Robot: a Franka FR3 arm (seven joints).
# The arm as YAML. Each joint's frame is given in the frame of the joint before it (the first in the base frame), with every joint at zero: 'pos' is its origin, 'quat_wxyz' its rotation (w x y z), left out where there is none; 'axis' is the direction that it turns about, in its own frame. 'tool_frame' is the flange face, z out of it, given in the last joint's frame.
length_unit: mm
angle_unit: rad
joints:
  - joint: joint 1
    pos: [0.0, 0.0, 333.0]
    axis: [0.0, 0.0, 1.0]
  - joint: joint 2
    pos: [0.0, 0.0, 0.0]
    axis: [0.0, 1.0, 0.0]
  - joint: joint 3
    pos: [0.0, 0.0, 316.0]
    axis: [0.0, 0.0, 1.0]
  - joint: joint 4
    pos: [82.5, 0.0, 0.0]
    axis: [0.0, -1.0, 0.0]
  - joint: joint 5
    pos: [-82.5, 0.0, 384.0]
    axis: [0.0, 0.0, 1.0]
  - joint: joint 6
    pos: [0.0, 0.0, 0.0]
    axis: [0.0, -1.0, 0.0]
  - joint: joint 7
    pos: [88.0, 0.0, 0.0]
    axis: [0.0, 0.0, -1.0]
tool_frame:
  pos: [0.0, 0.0, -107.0]
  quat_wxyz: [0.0, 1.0, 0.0, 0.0]
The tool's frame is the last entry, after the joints.
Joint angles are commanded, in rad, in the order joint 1, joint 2, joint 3, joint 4, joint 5, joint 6, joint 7. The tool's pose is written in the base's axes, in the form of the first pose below.
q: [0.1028, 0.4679, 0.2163, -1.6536, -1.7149, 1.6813, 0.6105]
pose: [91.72 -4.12 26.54 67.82 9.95 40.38]
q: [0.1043, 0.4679, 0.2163, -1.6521, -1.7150, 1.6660, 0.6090]
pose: [91.25 -4.10 25.90 67.77 9.87 40.53]
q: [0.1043, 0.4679, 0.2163, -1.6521, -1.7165, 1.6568, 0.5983]
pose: [90.91 -3.47 25.53 67.73 9.76 40.59]
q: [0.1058, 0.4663, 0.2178, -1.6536, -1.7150, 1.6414, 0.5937]
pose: [90.55 -3.22 24.92 67.59 9.76 40.71]
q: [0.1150, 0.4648, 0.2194, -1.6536, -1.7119, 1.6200, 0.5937]
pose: [90.09 -3.32 24.42 67.36 10.21 40.90]
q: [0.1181, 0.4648, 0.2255, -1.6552, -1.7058, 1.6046, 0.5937]
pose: [90.09 -3.29 23.98 67.14 10.57 40.86]
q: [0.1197, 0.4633, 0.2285, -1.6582, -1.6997, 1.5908, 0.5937]
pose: [90.05 -3.23 23.38 66.94 10.66 40.85]
